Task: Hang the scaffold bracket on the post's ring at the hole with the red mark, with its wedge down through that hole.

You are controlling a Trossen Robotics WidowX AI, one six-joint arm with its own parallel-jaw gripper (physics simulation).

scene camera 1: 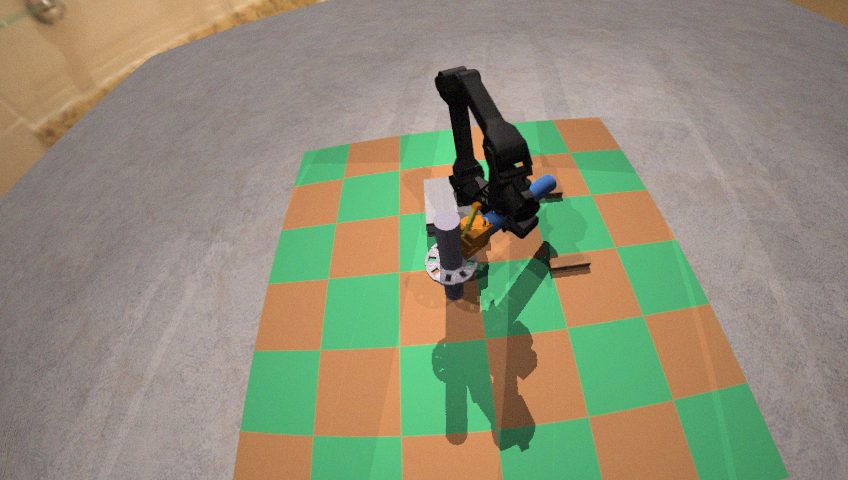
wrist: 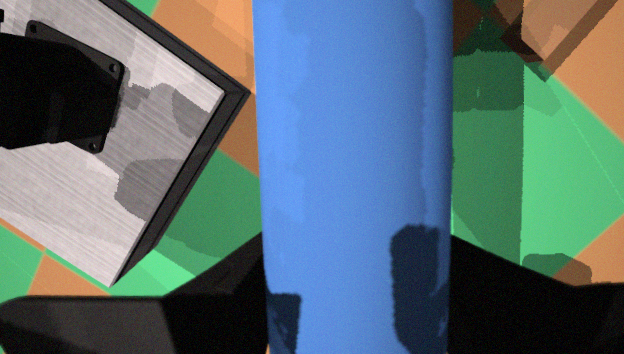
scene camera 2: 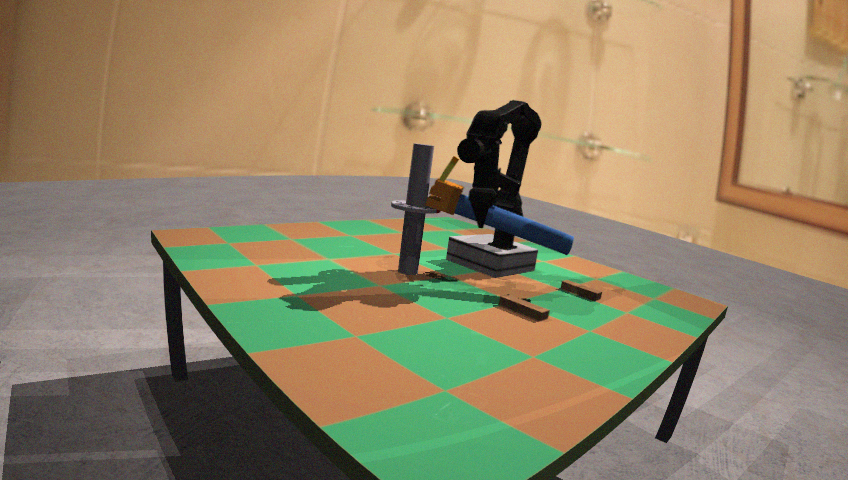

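Observation:
The scaffold bracket has a blue tube (scene camera 1: pixel 543 187) (scene camera 2: pixel 529 228) (wrist: pixel 355 125), an orange head (scene camera 1: pixel 476 233) (scene camera 2: pixel 447 196) and a yellow-olive wedge (scene camera 1: pixel 471 220) (scene camera 2: pixel 449 168) that sticks up, leaning, from the head. My gripper (scene camera 1: pixel 505 212) (scene camera 2: pixel 482 214) (wrist: pixel 344 230) is shut on the blue tube. The head is close beside the grey post (scene camera 1: pixel 450 245) (scene camera 2: pixel 418 178), at the right edge of its holed ring (scene camera 1: pixel 441 275) (scene camera 2: pixel 400 205). The tube slopes down away from the post in scene camera 2. A tiny red spot shows below the head there; which hole it marks is hidden, as is the wedge's lower end.
Two low brown blocks (scene camera 1: pixel 571 265) (scene camera 2: pixel 523 309) lie on the checkered table (scene camera 1: pixel 357 386) (scene camera 2: pixel 440 356), to the right of the post. The arm's pale base (scene camera 1: pixel 438 196) (scene camera 2: pixel 493 258) (wrist: pixel 65 200) stands behind the post. The arm rises above it.

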